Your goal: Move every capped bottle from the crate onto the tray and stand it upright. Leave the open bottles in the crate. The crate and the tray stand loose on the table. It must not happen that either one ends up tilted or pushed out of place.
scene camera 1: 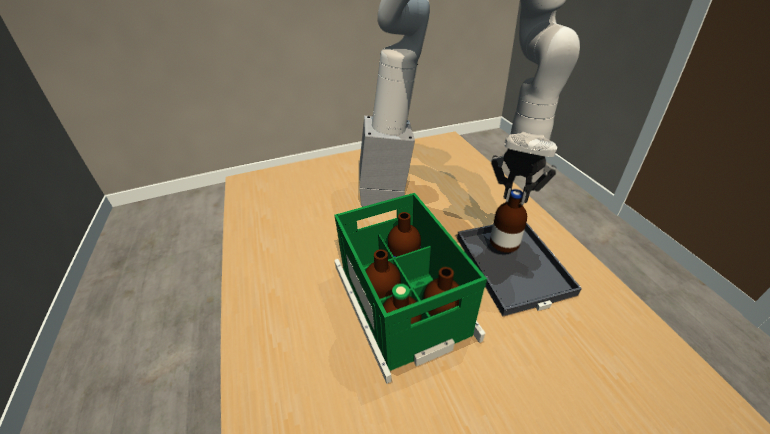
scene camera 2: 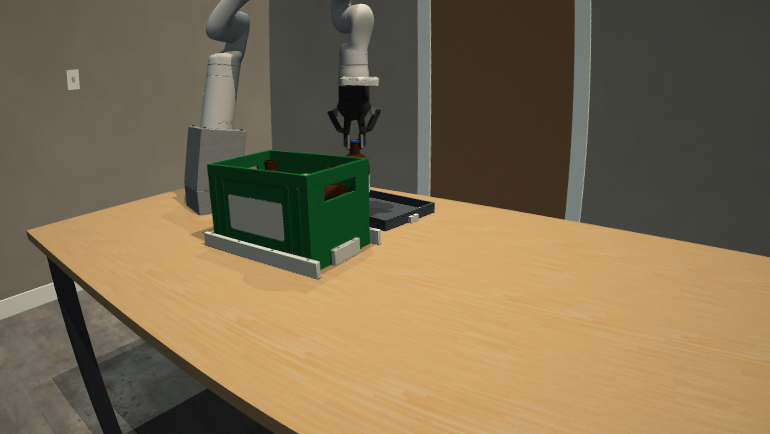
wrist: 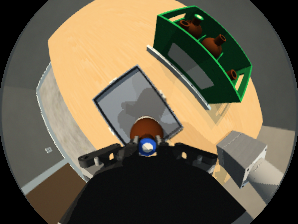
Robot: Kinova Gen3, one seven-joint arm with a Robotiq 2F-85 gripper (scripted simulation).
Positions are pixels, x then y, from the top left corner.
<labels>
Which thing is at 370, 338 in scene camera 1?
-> A white rail.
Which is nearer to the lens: the green crate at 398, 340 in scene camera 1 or the dark tray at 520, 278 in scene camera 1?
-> The green crate.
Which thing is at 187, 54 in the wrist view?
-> A green crate.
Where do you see a white rail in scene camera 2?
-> At 296, 264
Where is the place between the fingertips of the gripper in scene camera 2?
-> At 354, 149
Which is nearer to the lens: the green crate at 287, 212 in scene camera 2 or the dark tray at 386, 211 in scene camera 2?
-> The green crate.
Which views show the dark tray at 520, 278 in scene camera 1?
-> Scene camera 1, scene camera 2 and the wrist view: all of them.
</labels>
